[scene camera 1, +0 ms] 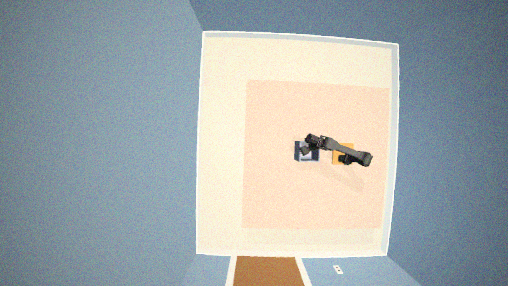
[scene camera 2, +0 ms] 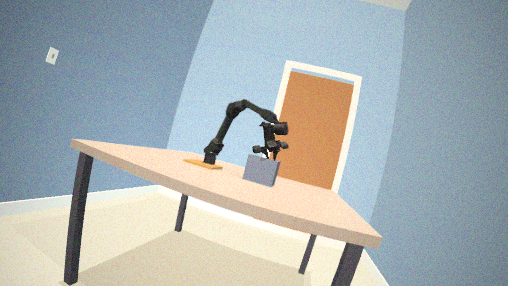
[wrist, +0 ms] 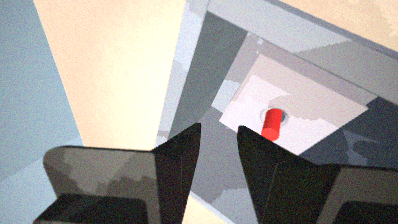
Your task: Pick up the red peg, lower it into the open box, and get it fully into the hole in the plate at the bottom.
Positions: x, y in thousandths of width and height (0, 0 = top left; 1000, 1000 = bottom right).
Scene:
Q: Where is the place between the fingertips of my gripper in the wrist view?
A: At 552, 583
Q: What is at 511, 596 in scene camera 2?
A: A grey box.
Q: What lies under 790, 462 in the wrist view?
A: A pale plate.

